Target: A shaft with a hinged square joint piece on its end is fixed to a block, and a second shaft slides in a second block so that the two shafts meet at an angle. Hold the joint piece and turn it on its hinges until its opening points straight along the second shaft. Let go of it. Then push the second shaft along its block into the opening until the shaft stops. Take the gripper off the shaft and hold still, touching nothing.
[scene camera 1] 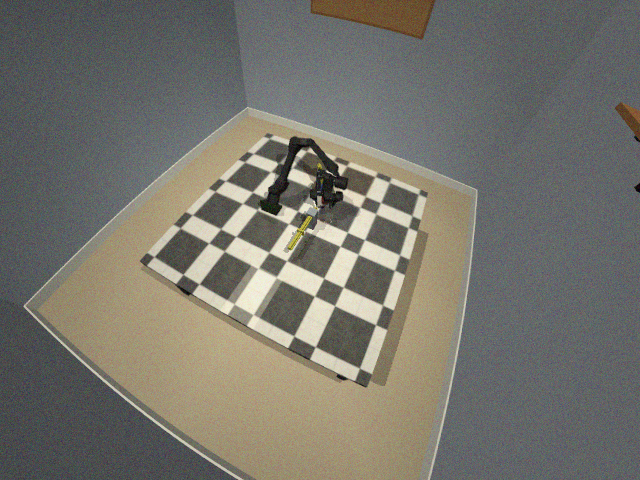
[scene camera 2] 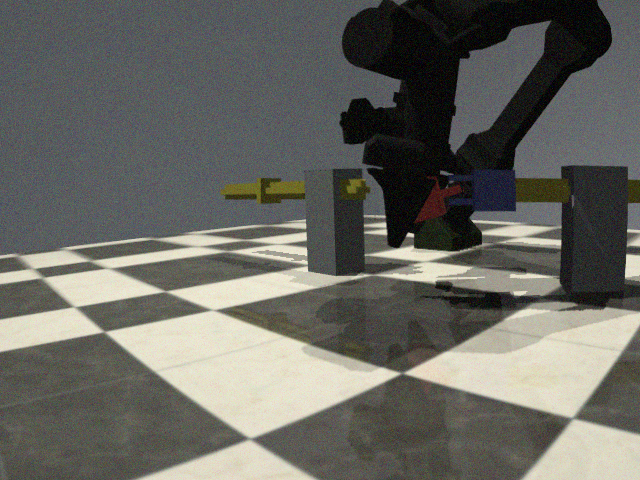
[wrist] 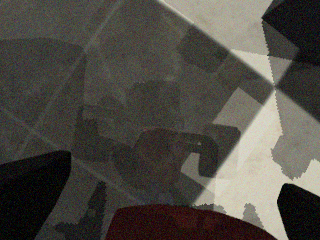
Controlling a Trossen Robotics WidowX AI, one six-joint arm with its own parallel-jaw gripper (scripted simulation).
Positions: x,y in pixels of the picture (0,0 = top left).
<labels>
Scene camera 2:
gripper: 404,239
sliding shaft: 267,190
red joint piece: 434,206
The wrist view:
gripper: 178,179
</labels>
